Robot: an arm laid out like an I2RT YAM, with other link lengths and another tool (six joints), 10 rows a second.
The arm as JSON. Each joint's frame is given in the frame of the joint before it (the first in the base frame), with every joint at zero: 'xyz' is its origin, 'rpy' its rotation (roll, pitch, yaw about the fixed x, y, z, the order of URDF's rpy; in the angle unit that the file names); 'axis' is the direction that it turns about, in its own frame. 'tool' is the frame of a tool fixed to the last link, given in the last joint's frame.
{
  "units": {
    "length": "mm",
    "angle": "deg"
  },
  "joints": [
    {
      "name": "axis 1",
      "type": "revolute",
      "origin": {
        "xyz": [
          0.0,
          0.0,
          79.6
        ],
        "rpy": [
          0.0,
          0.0,
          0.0
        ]
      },
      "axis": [
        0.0,
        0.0,
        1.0
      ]
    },
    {
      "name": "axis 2",
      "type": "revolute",
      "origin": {
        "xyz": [
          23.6,
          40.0,
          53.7
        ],
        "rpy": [
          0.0,
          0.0,
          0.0
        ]
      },
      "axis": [
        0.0,
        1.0,
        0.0
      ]
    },
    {
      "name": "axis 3",
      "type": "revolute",
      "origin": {
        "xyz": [
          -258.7,
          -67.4,
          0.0
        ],
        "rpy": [
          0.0,
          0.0,
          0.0
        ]
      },
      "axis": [
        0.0,
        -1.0,
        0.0
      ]
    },
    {
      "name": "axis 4",
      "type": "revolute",
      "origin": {
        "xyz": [
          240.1,
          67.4,
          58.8
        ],
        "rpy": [
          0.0,
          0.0,
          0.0
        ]
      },
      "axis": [
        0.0,
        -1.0,
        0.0
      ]
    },
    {
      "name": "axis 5",
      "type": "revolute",
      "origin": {
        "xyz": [
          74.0,
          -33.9,
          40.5
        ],
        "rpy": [
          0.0,
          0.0,
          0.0
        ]
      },
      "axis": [
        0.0,
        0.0,
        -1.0
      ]
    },
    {
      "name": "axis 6",
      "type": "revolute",
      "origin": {
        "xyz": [
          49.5,
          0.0,
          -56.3
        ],
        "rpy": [
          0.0,
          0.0,
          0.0
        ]
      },
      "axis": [
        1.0,
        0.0,
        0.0
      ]
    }
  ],
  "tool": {
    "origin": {
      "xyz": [
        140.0,
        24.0,
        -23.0
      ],
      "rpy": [
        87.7,
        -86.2,
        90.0
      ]
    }
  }
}
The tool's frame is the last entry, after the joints.
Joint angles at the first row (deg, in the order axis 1, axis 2, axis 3, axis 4, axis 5, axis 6):
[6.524 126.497 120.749 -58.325 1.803 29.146]
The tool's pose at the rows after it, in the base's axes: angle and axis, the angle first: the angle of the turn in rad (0 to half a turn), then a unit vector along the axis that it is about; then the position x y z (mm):
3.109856 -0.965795 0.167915 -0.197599 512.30 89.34 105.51
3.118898 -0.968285 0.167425 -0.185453 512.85 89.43 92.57
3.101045 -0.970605 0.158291 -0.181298 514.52 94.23 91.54
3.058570 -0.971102 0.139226 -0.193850 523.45 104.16 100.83
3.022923 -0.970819 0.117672 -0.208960 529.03 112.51 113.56
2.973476 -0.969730 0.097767 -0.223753 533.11 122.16 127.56
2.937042 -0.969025 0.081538 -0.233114 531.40 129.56 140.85
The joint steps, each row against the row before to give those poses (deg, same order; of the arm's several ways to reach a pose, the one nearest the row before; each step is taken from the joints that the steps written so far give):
[0.066 3.673 1.948 -0.789 0.700 0.000]
[0.043 1.989 0.851 -0.370 0.109 -0.022]
[0.045 1.201 1.790 -0.787 -1.289 -0.786]
[0.153 1.135 3.299 -0.152 -2.317 -1.617]
[0.152 0.087 2.205 0.024 -1.990 -1.903]
[0.022 -0.349 1.444 0.457 -2.819 -1.552]
[0.088 -1.222 0.090 0.131 -2.164 -1.179]

